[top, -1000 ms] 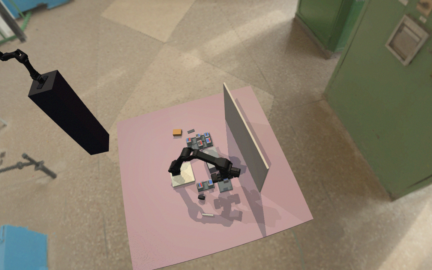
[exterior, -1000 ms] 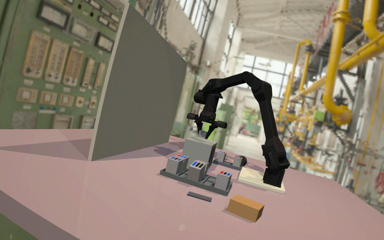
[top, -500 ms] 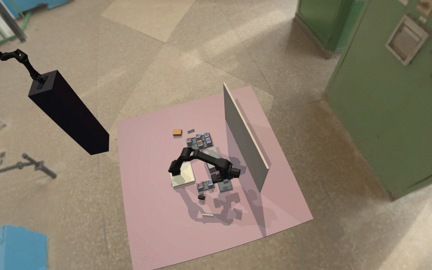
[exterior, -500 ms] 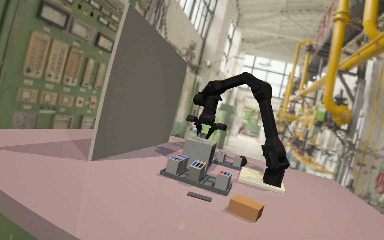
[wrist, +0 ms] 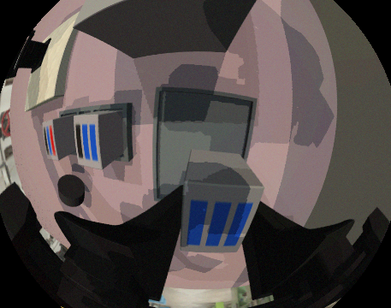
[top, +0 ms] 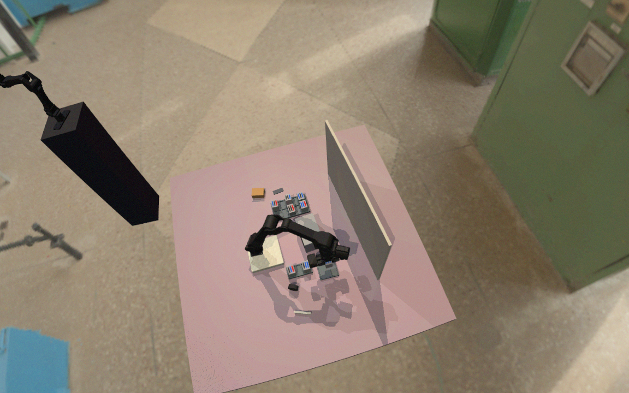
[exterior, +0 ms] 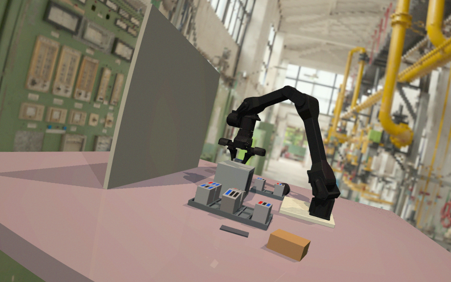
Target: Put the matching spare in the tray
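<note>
Now: gripper tip 60 mm above the dark square tray, 10 mm to the right of it and 10 mm past it. Also, from my gripper tip: mounted unit (200 mm to the left, 60 mm behind, 10 mm below); grey wall panel (220 mm to the left, 180 mm ahead, 160 mm above); rack (150 mm behind, 60 mm below, 20 mm to the left).
</note>
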